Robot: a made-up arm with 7 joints.
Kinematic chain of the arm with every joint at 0, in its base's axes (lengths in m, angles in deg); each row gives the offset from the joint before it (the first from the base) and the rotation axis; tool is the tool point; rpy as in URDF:
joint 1: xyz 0 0 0.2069 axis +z
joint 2: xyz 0 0 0 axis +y
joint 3: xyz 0 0 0.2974 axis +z
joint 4: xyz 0.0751 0 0 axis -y
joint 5: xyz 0.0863 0 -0.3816 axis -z
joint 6: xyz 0 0 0 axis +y
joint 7: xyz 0.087 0 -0.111 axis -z
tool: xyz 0 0 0 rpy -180 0 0
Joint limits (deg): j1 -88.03..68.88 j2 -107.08..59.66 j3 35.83..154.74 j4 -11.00..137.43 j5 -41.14..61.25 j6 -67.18..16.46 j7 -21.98..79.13
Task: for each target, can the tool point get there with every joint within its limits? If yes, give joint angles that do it. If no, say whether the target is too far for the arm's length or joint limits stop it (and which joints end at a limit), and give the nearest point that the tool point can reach.
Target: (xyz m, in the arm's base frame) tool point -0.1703 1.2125 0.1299
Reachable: no: too far | nearest point -0.1156 0.8228 0.1546 | short by 0.394 m
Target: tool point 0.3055 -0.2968 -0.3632
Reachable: no: joint limits stop it (at a limit: joint 2, joint 3, joint 5) | nearest point 0.2839 -0.2759 -0.1679 | short by 0.198 m
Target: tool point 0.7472 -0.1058 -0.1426
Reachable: no: joint limits stop it (at a limit: joint 2, joint 3, joint 6) | nearest point 0.6539 -0.0926 -0.0406 | short by 0.139 m
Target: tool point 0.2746 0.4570 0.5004
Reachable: yes | joints 6.00 5.57 65.42 66.43 38.33 -49.88 53.14
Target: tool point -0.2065 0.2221 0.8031
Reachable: yes | joints 30.34 29.50 141.54 84.40 5.53 -59.24 -7.02
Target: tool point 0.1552 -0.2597 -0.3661
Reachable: no: joint limits stop it (at a limit: joint 1, joint 2, joint 3, joint 5) | nearest point 0.1764 -0.1333 -0.2488 | short by 0.174 m
